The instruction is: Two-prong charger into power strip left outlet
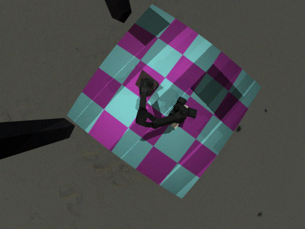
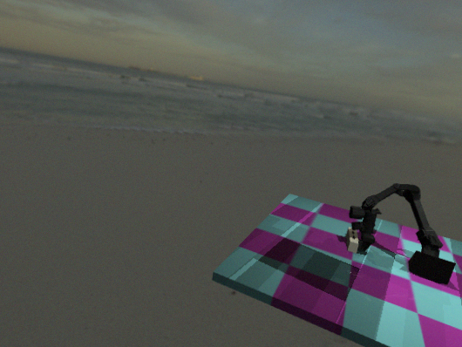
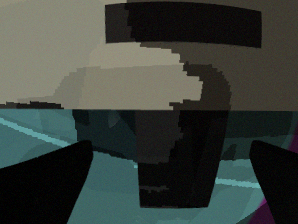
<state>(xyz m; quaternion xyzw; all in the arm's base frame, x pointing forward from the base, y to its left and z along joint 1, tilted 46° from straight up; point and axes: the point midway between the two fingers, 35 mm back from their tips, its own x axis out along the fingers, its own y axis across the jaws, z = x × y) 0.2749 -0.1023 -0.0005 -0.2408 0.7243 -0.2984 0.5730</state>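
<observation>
Now: gripper tip 3 cm short of the two-prong charger and 1 cm below it.
</observation>
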